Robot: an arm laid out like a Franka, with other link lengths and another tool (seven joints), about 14 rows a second.
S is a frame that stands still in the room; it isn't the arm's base.
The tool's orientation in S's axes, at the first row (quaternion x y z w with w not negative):
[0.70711 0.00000 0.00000 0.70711]
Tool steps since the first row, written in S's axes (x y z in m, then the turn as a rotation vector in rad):
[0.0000 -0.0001 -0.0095 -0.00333 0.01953 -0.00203]
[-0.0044 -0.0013 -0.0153 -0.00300 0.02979 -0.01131]
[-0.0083 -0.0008 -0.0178 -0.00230 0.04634 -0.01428]
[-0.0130 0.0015 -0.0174 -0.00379 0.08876 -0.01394]
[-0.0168 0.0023 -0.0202 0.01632 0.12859 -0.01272]
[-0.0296 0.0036 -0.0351 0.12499 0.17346 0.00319]
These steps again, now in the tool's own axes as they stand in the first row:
[0.0000 -0.0095 0.0001 -0.00333 -0.00203 -0.01953]
[-0.0044 -0.0153 0.0013 -0.00300 -0.01131 -0.02979]
[-0.0083 -0.0178 0.0008 -0.00230 -0.01428 -0.04634]
[-0.0130 -0.0174 -0.0015 -0.00379 -0.01394 -0.08876]
[-0.0168 -0.0202 -0.0023 0.01632 -0.01272 -0.12859]
[-0.0296 -0.0351 -0.0036 0.12499 0.00319 -0.17346]

